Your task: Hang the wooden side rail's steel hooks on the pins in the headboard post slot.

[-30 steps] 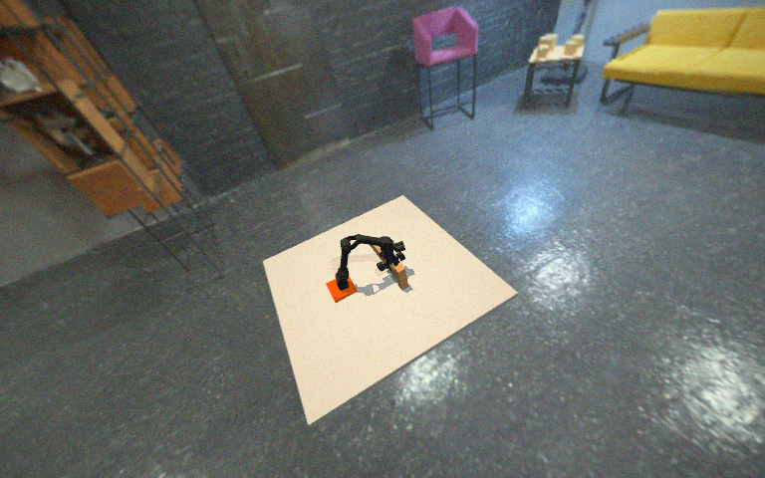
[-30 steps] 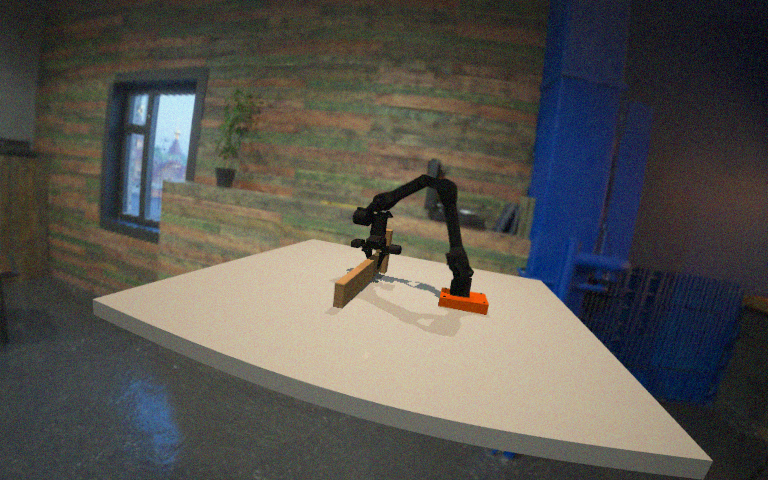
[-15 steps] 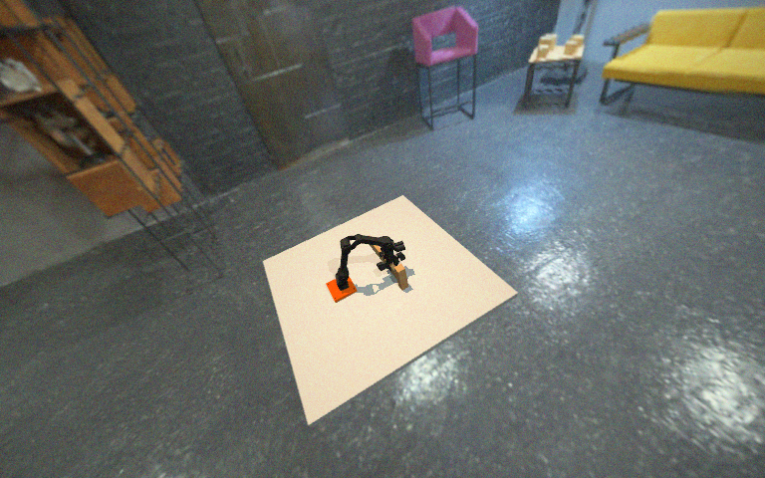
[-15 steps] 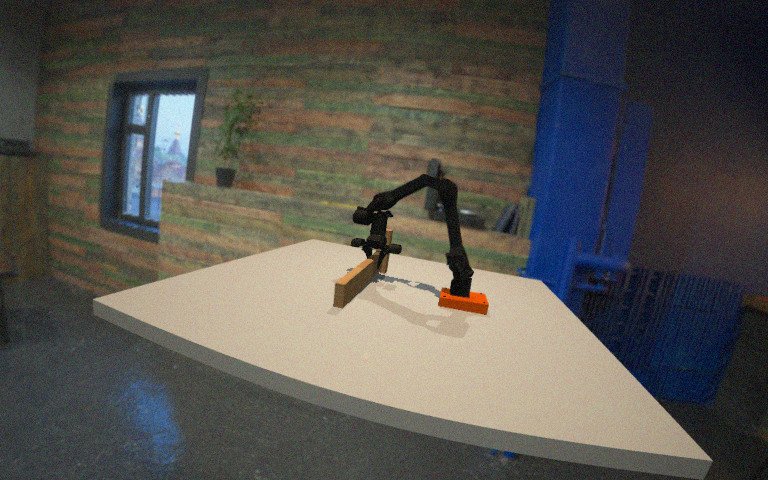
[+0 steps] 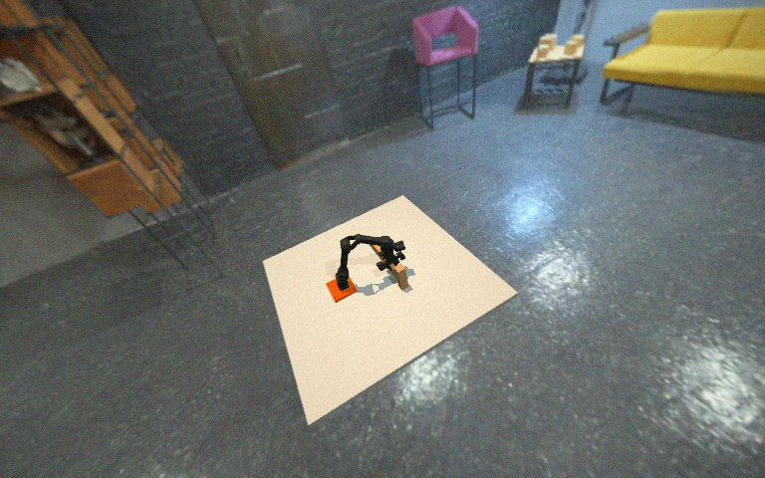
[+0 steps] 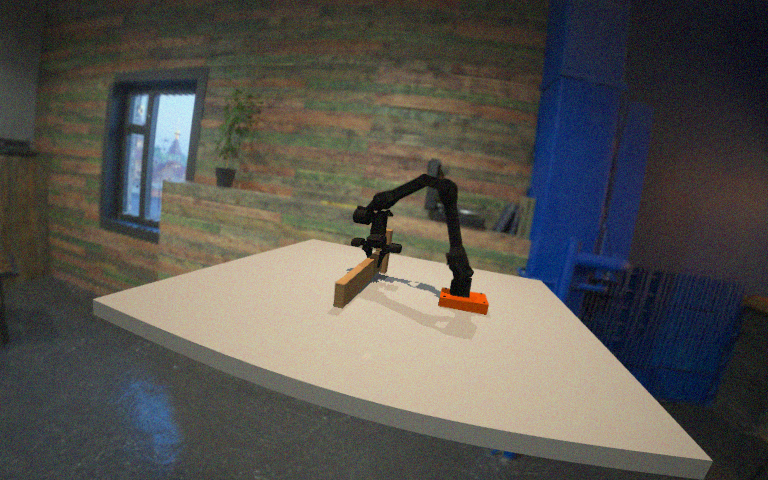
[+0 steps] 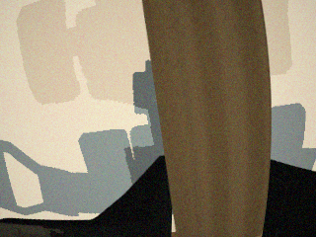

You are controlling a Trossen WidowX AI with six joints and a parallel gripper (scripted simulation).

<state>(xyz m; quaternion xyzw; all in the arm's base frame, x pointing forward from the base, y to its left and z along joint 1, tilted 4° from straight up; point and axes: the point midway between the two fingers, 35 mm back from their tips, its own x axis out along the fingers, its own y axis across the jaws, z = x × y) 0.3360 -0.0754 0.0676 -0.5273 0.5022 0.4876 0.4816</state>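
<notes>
Now: the headboard post 13 cm to the right of my gripper tip and 5 cm above it.
</notes>
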